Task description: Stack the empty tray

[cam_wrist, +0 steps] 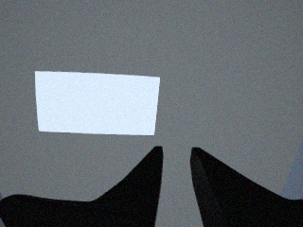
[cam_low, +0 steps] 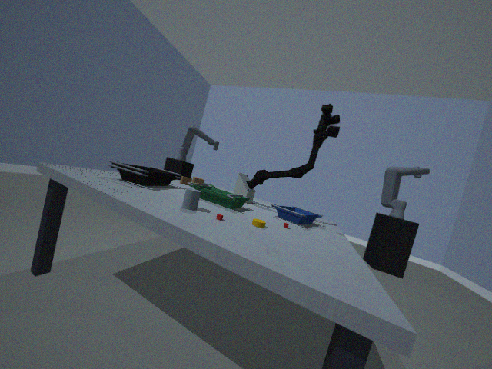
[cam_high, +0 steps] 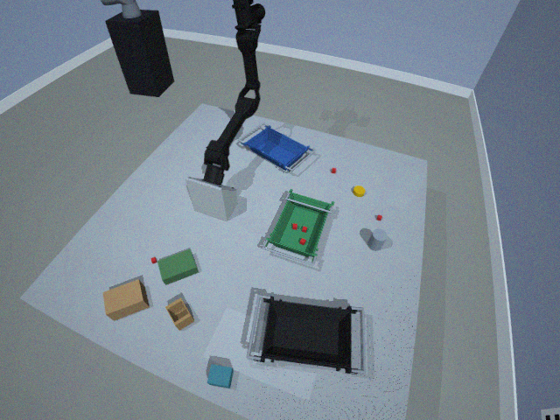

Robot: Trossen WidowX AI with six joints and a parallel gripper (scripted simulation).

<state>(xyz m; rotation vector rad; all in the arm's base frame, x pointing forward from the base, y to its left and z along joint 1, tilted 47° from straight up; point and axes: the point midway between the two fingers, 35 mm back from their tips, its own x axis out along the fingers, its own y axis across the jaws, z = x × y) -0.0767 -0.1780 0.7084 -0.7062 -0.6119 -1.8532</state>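
My gripper tip is 380 mm short of the red block, 500 mm to the left of it and 770 mm above it. From my gripper tip the other things lie so: yellow disc 580 mm ahead, 180 mm to the right, 770 mm below; then green box 20 mm behind, 710 mm to the right, 760 mm below; then blue tray 170 mm ahead, 30 mm to the right, 730 mm below.
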